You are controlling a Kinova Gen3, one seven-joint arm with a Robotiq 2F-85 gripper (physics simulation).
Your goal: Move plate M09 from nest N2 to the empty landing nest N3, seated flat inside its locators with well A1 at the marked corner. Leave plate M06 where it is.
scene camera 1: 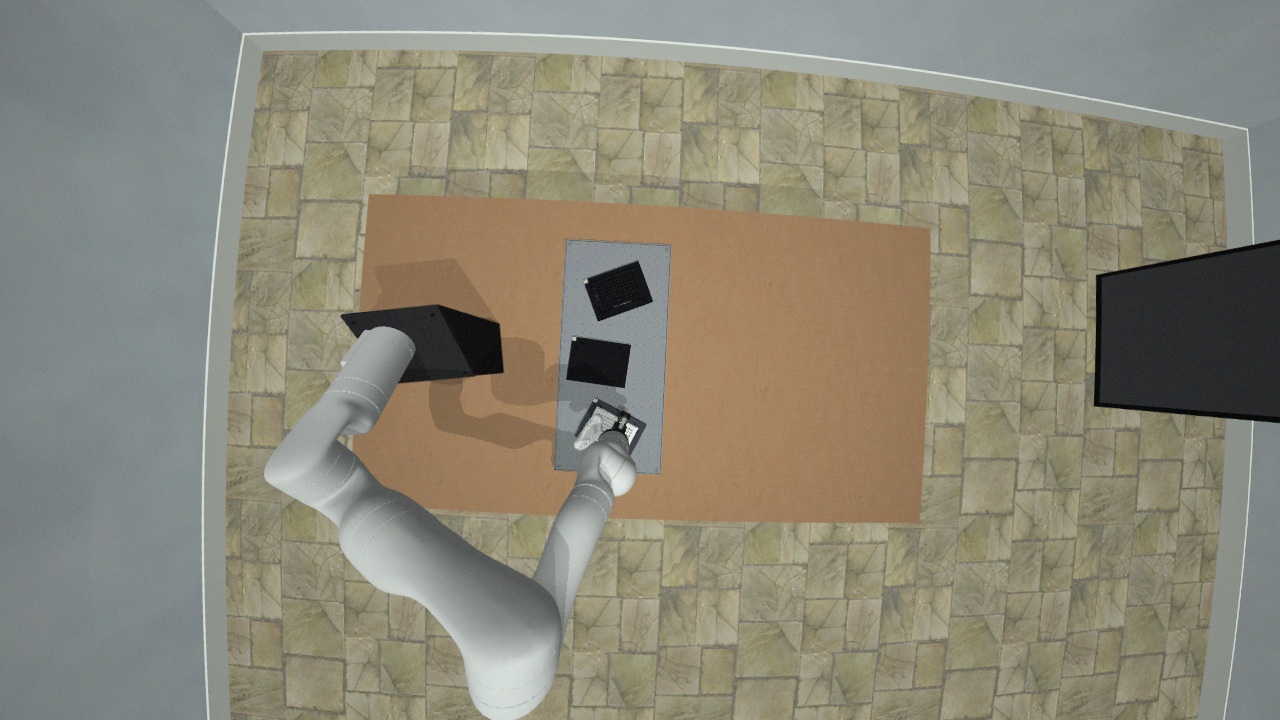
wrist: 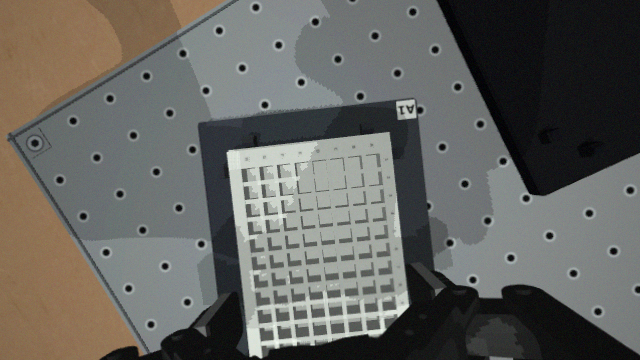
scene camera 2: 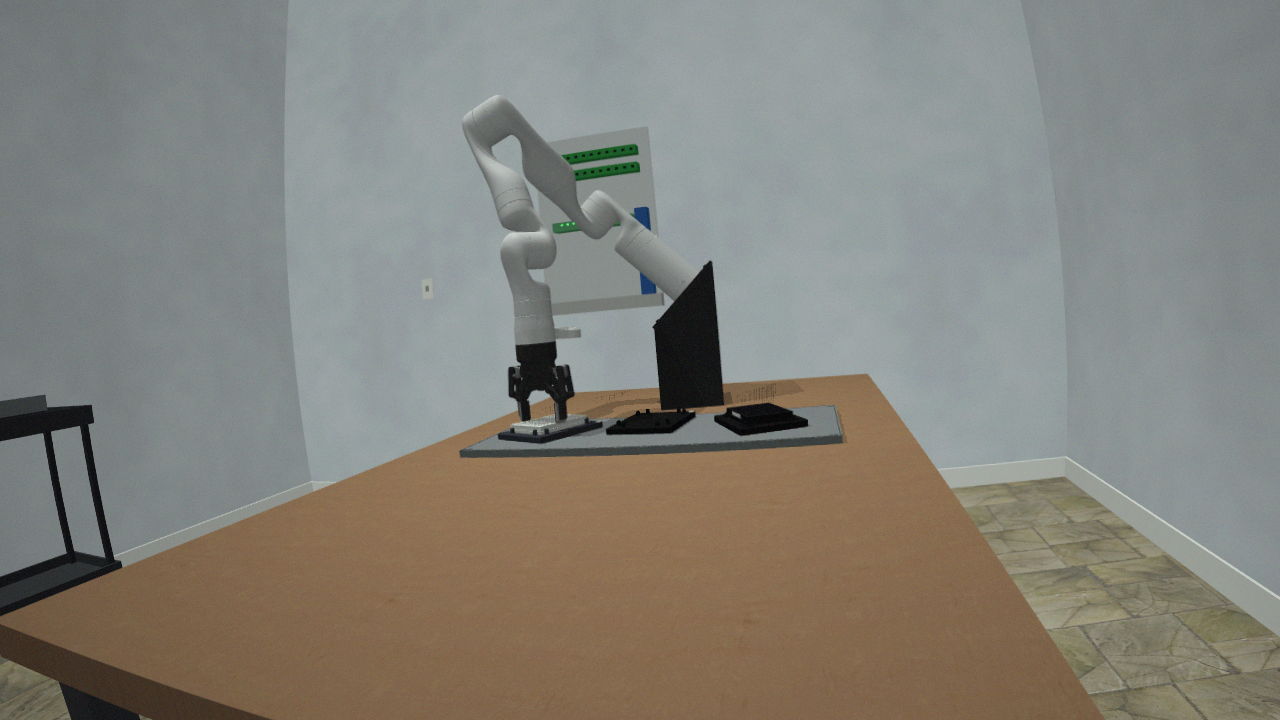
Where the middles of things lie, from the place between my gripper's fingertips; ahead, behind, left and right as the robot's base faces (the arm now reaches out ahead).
I see the white well plate (scene camera 2: 526,427) 1 cm behind my hand, 1 cm to the left of it and 1 cm below it. The rest, counted from my hand: black well plate (scene camera 2: 764,413): 4 cm behind, 39 cm to the left, 1 cm below; black nest (scene camera 1: 599,362): 7 cm behind, 19 cm to the left, 2 cm below.
